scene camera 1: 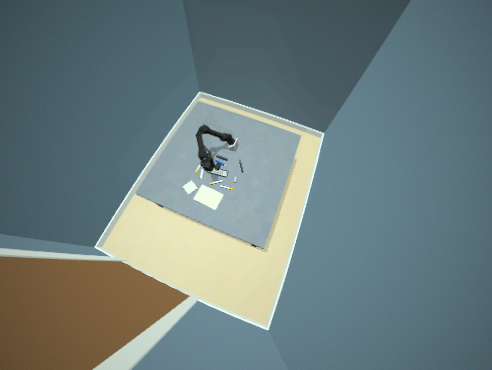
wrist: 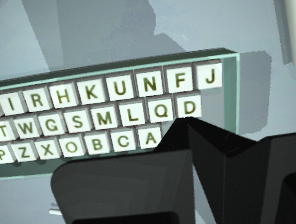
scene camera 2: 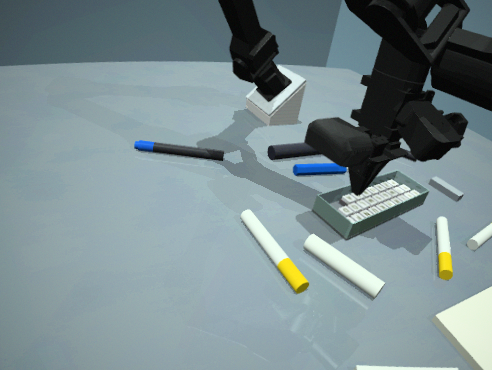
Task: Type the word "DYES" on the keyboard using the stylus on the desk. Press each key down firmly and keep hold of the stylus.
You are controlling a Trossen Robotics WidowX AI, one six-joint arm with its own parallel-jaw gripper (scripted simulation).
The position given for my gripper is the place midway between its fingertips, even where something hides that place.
I see my gripper (scene camera 2: 356, 193), a white cylinder (scene camera 2: 358, 276), a yellow-capped marker (scene camera 2: 445, 268) and a blue-capped dark pen (scene camera 2: 146, 146).
My gripper shows as well in the wrist view (wrist: 184, 125).
